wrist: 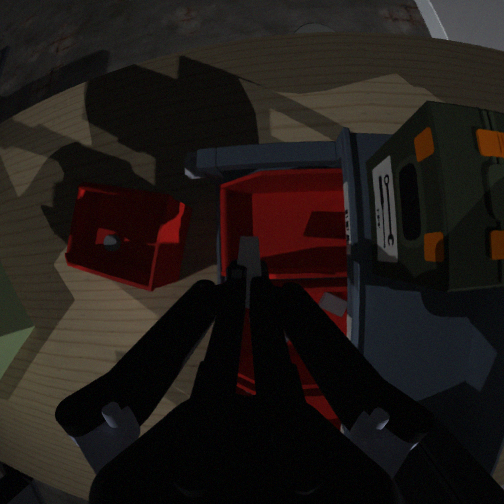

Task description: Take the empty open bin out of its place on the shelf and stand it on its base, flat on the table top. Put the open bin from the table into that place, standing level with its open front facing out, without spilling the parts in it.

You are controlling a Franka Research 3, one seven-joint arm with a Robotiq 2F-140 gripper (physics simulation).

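Observation:
A red open bin [285, 220] sits in the dark blue shelf [265, 156], its hollow inside showing in the wrist view; I see no parts in it. A second red open bin [127, 235] stands on the wooden table [100, 325] to the left of the shelf, with a small grey part [110, 242] inside. My gripper [248, 272] is shut, its fingertips pressed together over the front left part of the shelved bin, near its left wall. I see nothing held between the fingers.
A dark green toolbox [440, 200] with orange latches and a tool label rests on the shelf's top panel to the right. A pale green object [10, 320] shows at the left edge. The round table's far rim curves along the top.

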